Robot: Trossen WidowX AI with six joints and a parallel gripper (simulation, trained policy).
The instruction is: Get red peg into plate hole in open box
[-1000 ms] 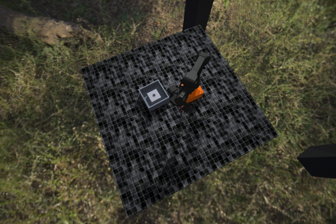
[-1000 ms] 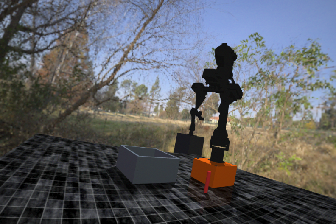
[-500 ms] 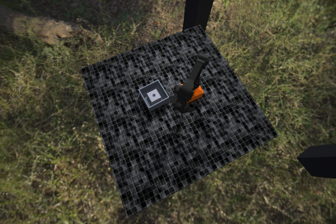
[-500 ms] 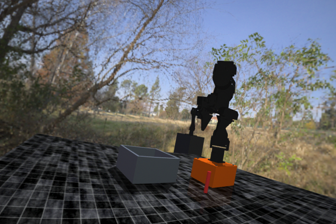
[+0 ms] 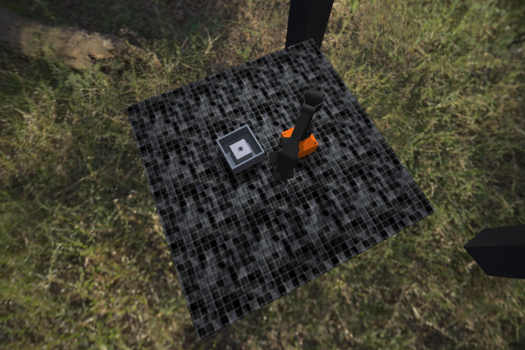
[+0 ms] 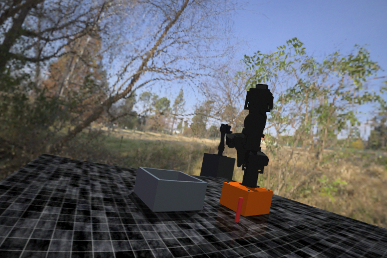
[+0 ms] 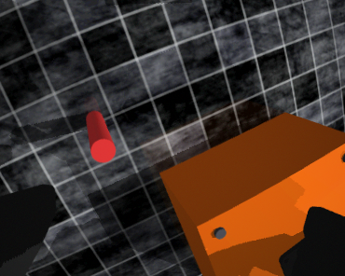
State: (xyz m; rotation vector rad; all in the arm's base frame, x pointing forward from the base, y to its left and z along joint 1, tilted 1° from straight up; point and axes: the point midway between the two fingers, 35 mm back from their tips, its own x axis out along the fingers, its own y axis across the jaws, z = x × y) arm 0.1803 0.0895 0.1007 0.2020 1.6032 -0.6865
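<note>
The red peg is 12 cm below my gripper tip, 2 cm to the left of it and 1 cm ahead of it. From my gripper tip the other things lie so: grey box 20 cm to the right, 14 cm ahead, 13 cm below.
</note>
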